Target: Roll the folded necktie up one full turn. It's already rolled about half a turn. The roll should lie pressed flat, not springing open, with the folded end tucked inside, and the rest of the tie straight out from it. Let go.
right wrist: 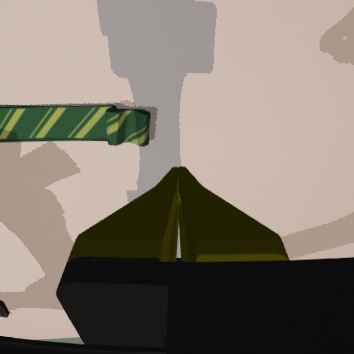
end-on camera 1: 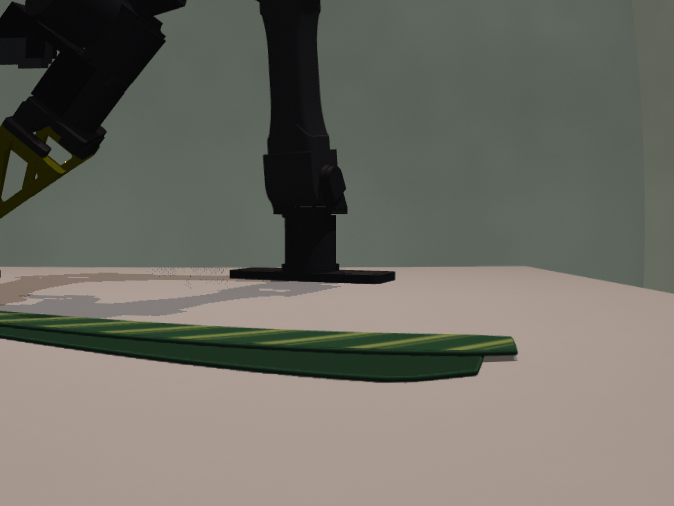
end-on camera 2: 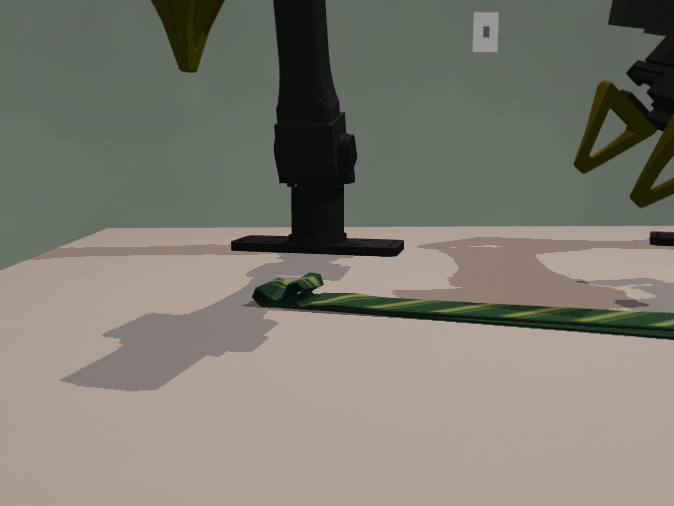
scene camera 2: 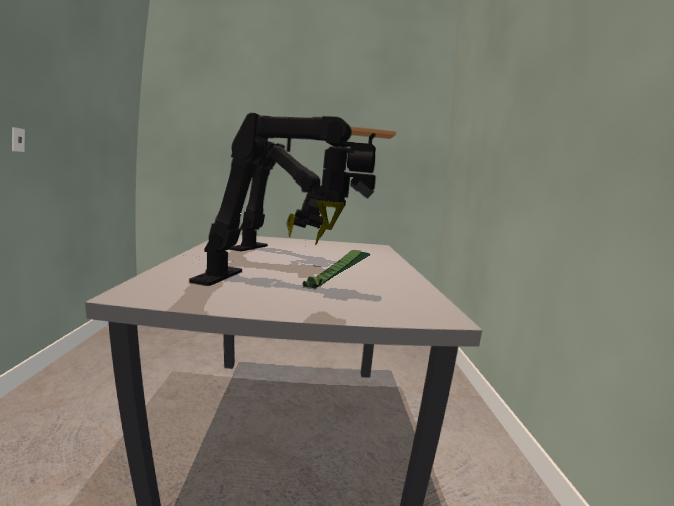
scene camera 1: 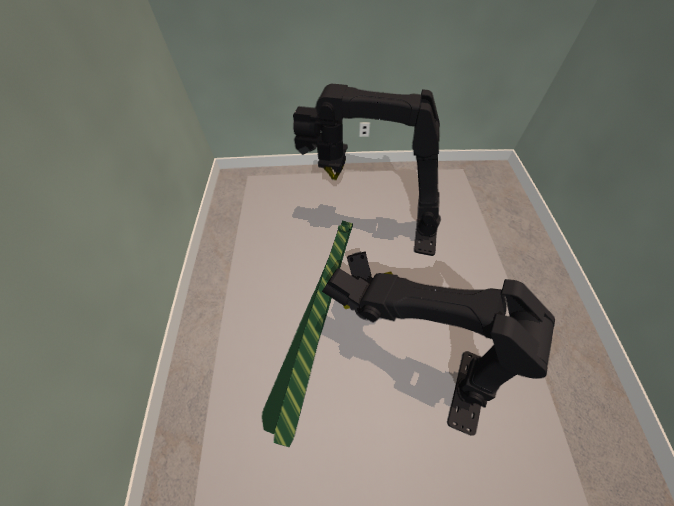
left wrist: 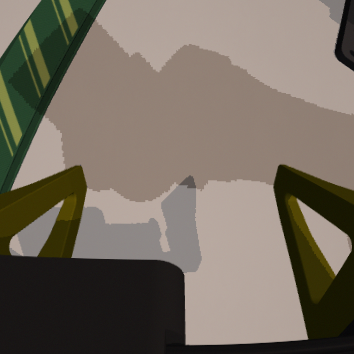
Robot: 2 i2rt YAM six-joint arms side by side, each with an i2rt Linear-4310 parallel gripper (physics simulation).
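The green striped necktie (scene camera 1: 311, 333) (scene camera 2: 341, 266) (end-on camera 1: 326, 340) (end-on camera 2: 462, 308) (left wrist: 31, 65) (right wrist: 55, 123) lies along the table, its two layers slightly offset at the wide end. At its narrow end, the small roll (scene camera 1: 346, 226) (scene camera 2: 311, 282) (end-on camera 2: 270, 291) (right wrist: 129, 127) is loosely curled. In end-on camera 2, its folded end tilts up above the tie with a gap below. My right gripper (scene camera 1: 334, 177) (end-on camera 2: 188, 69) (right wrist: 178, 177) is shut and empty, high above the table near the roll. My left gripper (scene camera 2: 303, 239) (end-on camera 2: 612, 186) (left wrist: 179, 175) is open and empty, above the table beside the tie's middle.
The table (scene camera 1: 239, 468) (scene camera 2: 283, 324) carries both arms. The right arm's base plate (scene camera 1: 424, 245) (end-on camera 2: 375, 247) and the left arm's base plate (scene camera 1: 462, 424) (end-on camera 1: 370, 276) stand to the right of the tie in scene camera 1. Arm shadows fall across the table.
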